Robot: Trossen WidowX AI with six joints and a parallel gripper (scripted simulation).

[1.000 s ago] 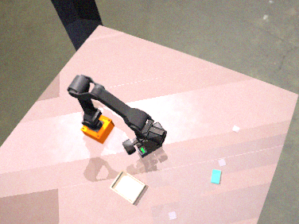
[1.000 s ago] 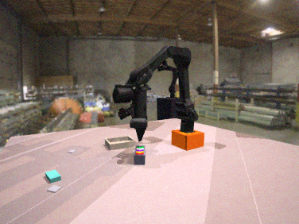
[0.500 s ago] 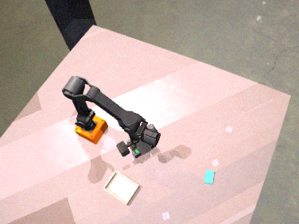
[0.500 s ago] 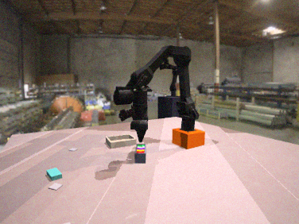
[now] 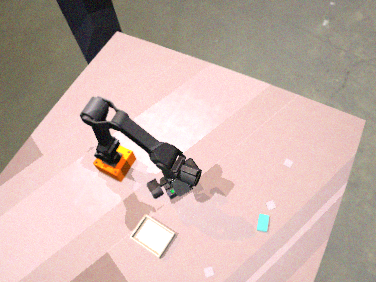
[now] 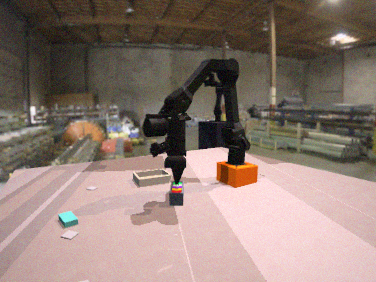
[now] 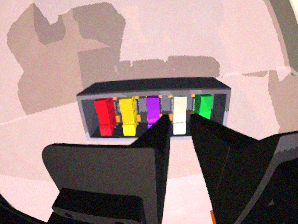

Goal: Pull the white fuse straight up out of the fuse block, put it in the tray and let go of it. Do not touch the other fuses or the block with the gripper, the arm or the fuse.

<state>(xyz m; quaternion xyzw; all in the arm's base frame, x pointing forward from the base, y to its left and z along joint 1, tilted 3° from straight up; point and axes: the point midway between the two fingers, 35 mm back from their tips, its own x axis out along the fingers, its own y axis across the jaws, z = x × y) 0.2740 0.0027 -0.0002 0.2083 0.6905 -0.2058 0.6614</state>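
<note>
Now: gripper tip 20 mm above the white fuse. From my gripper tip the other things lie so: green fuse: 10 mm behind, 20 mm to the right, 20 mm below; purple fuse: 10 mm ahead, 20 mm to the left, 20 mm below; yellow fuse: 20 mm ahead, 30 mm to the left, 20 mm below.
</note>
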